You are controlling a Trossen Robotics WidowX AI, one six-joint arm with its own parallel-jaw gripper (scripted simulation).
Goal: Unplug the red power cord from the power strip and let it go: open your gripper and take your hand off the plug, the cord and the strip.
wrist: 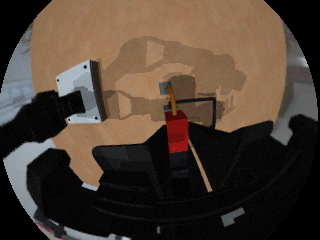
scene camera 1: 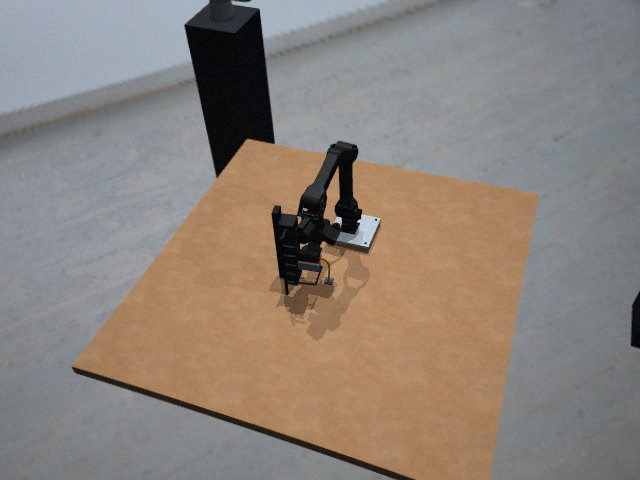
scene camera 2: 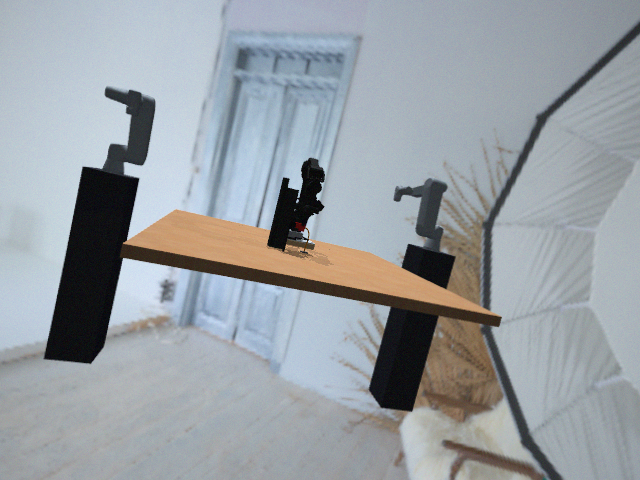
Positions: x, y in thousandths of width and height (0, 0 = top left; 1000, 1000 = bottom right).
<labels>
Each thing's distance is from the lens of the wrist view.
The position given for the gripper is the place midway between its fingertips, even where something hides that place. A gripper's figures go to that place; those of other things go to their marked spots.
gripper (wrist: 552, 527): 0.10 m
red plug (wrist: 555, 527): 0.09 m
</labels>
